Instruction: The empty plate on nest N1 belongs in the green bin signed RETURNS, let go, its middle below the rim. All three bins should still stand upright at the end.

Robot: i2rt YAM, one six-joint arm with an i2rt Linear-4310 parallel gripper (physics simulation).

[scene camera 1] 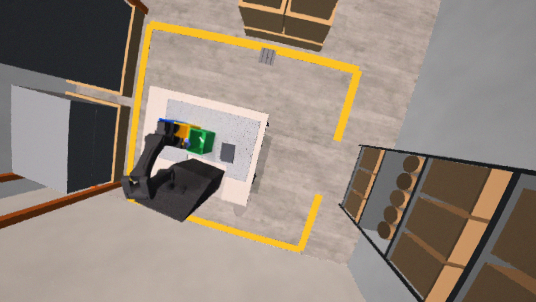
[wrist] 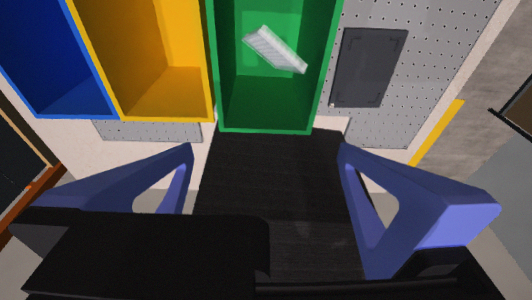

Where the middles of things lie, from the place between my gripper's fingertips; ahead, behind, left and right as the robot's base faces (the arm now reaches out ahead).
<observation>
My hand is 25 cm above the clear gridded plate (wrist: pixel 262 40), 2 cm past it and 1 cm to the left of it. Also, from my hand: dark grey pad (wrist: pixel 360 74): 31 cm below, 19 cm to the right, 11 cm behind.
</observation>
